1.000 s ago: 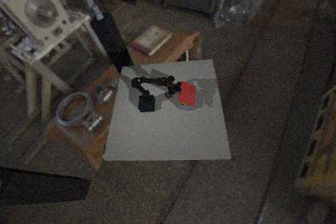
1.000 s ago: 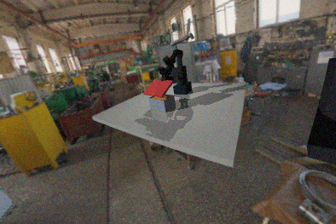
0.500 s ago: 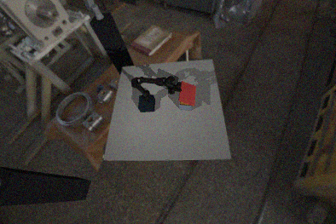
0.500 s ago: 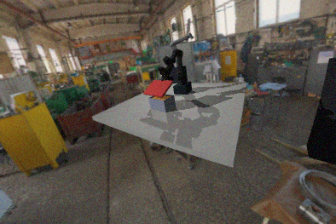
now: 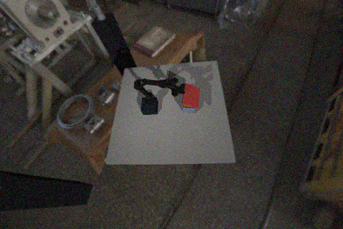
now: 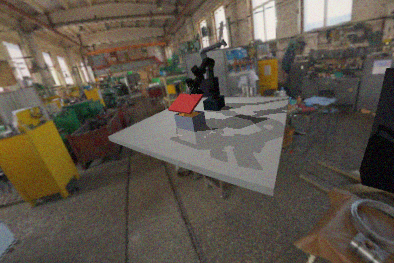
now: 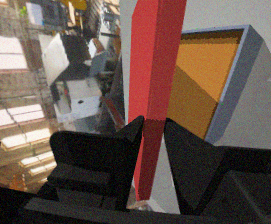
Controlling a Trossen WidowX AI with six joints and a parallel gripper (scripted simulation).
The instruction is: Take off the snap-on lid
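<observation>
The lid lies 7 cm ahead of my gripper tip and 4 cm below it. The rest, counted from my gripper tip: grey storage box: 5 cm ahead, 18 cm below.
</observation>
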